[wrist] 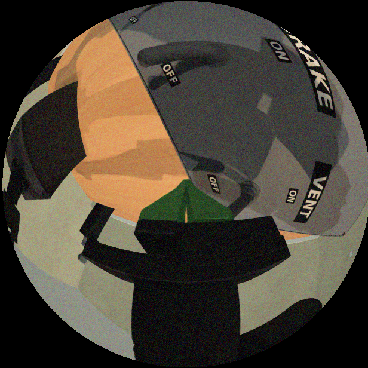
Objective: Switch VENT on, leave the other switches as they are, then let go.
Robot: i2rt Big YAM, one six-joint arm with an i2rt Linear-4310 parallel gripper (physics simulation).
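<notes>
The VENT switch is on the grey panel, right of my fingertips. Its dark lever leans toward the OFF label, away from the ON label beside the VENT plate. Part of the lever area is hidden behind my right finger. The BRAKE switch is higher up, its lever pointing toward its own OFF label. My gripper is shut and empty, its green fingertips together in view at the panel's near left edge, left of the VENT OFF label. Whether they touch the panel or lever cannot be told.
The orange wood-grained table top lies left of the panel. Part of another label and lever shows at the top edge. Black robot parts show at the left. Shadows fall across the panel and the table.
</notes>
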